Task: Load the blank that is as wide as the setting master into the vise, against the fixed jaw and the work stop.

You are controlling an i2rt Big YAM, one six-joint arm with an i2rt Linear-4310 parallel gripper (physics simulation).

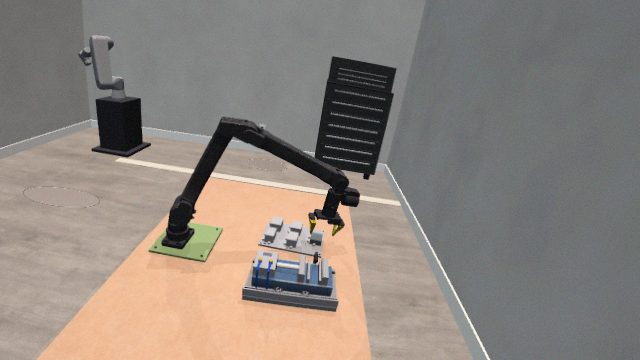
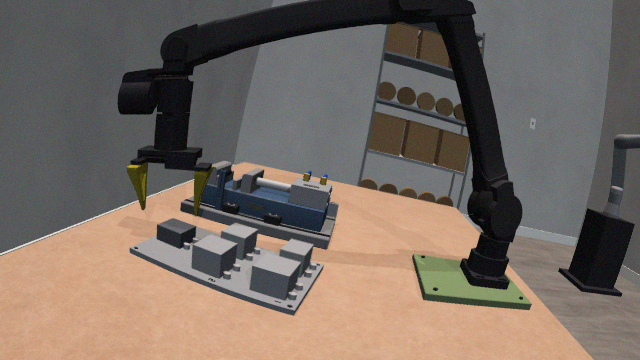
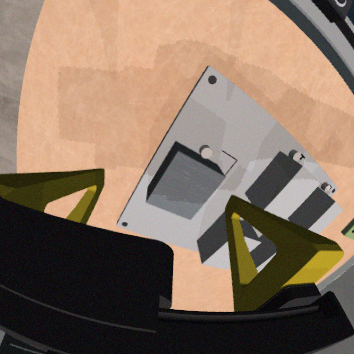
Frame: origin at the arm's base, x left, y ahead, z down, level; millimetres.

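Seen in the pictures: gripper, between the fingertips: [image 1: 321, 234] [image 2: 168, 212] [image 3: 167, 189]; arm's base, origin of its link: [image 1: 178, 238] [image 2: 482, 277].
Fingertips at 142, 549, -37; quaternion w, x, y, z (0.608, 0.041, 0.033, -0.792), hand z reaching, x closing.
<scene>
Pixels of each thing's top centre, then the offset from my fingertips to it, as dx, dy, dz. "spot": a spot on its surface instead.
- darker grey block, centre of its top: [image 3: 184, 189] [image 2: 176, 225] [image 1: 316, 236] +3, -19, +15
- grey plate, centre of its top: [image 3: 246, 207] [image 2: 226, 259] [image 1: 293, 236] +9, -113, +40
- blue vise, centre of its top: [image 2: 266, 172] [image 1: 295, 263] -270, -86, -51
- dark upright post, a spot on its surface: [image 1: 316, 258] spot: -223, -18, -48
A darker grey block [image 1: 316, 238] [image 2: 176, 232] [image 3: 186, 184] sits at one end of the grey plate [image 2: 150, 248] [image 3: 245, 112]. Several lighter grey blocks of differing sizes, among them a large one [image 1: 292, 239] [image 2: 275, 276] and another [image 2: 214, 255], stand on the plate beside small pins. I cannot tell which matches the master's width. My gripper [image 1: 324, 233] [image 2: 170, 212] [image 3: 167, 189] is open and empty above the dark block's end of the plate. The blue vise [image 1: 292, 286] [image 2: 270, 208] has its fixed jaw [image 1: 324, 271] and moving jaw [image 1: 302, 268] [image 2: 249, 181] apart. A dark upright post [image 1: 316, 258] stands beside the jaws.
The vise's grey base [image 1: 290, 298] [image 2: 295, 237] lies close beside the plate. Two fittings with blue hoses [image 1: 269, 275] are at the vise's cylinder end. The arm stands on a green base plate [image 1: 207, 240] [image 2: 435, 285]. A black cabinet and a second robot stand in the background.
</scene>
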